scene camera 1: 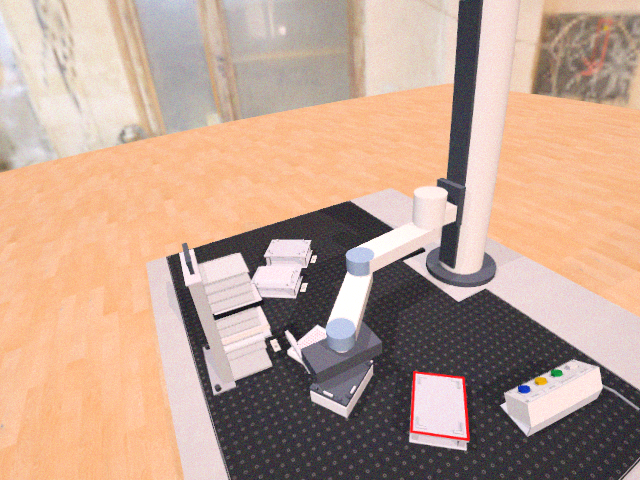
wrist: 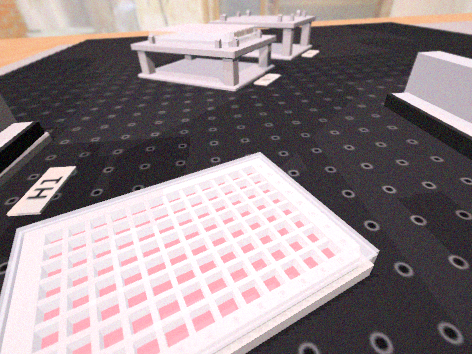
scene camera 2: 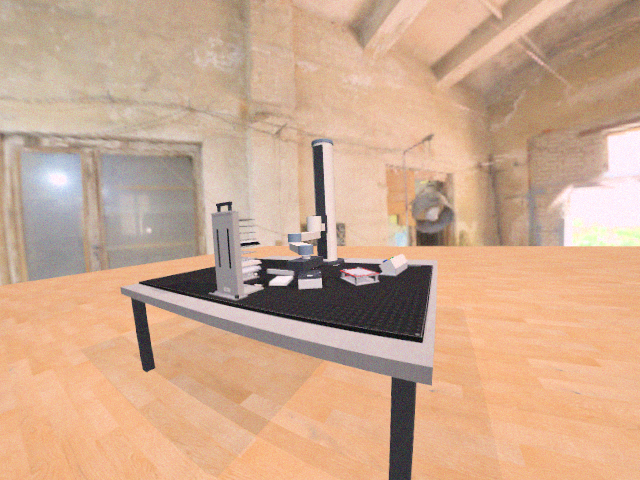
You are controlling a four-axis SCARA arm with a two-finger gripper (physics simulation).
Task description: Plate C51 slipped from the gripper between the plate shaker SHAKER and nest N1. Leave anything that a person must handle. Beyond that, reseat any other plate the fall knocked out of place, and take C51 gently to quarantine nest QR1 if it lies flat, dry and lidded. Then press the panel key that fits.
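Frame: origin at the arm's base, x ahead, y up, z right, level; millimetres.
Where they show: gripper, between the fingertips: (scene camera 1: 313, 322) (wrist: 219, 92) (scene camera 2: 279, 267); arm's base, origin of its link: (scene camera 1: 460, 266) (scene camera 2: 327, 262).
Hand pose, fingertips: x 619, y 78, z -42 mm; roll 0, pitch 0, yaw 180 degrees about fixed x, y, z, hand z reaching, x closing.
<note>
Each offset is from my fingertips to the top centre of the thing. "*": to the spot under its first point.
Plate C51 @[dx +20, dy -49, dz -29 mm] (scene camera 1: 313, 336) (scene camera 2: 280, 280) (wrist: 190, 260) lies flat on the mat, pink wells showing under what looks like a clear lid. No liquid shows around it. My gripper (scene camera 1: 338, 356) (wrist: 219, 92) is open and empty; its fingers stand wide to the left and right in the wrist view, with the plate low between them. The dark-topped shaker @[* dx +44, dy -11, dz -231 mm] (scene camera 1: 341, 390) (scene camera 2: 310, 282) stands beside the plate. Nest N2 @[dx +4, dy -11, dz +298 mm] (scene camera 1: 279, 293) (wrist: 230, 74) bears a white plate @[dx +4, dy -7, dz +298 mm] (wrist: 195, 34); its exact seating is unclear. The nest behind it @[dx -105, dy -2, dz +438 mm] (wrist: 292, 42) shows bare pegs. The red-rimmed nest @[dx -132, dy -20, dz -368 mm] (scene camera 1: 439, 403) (scene camera 2: 360, 272) bears no plate.
The tall plate hotel (scene camera 1: 209, 320) (scene camera 2: 227, 253) stands on the far side of C51 from the arm's column (scene camera 1: 480, 155) (scene camera 2: 330, 201). Its H1 tag @[* dx +114, dy -63, dz +36 mm] (scene camera 1: 275, 345) (wrist: 42, 190) lies near C51. The key panel @[dx -371, dy +18, dz -490 mm] (scene camera 1: 555, 400) (scene camera 2: 393, 265) has blue, yellow and green keys.
</note>
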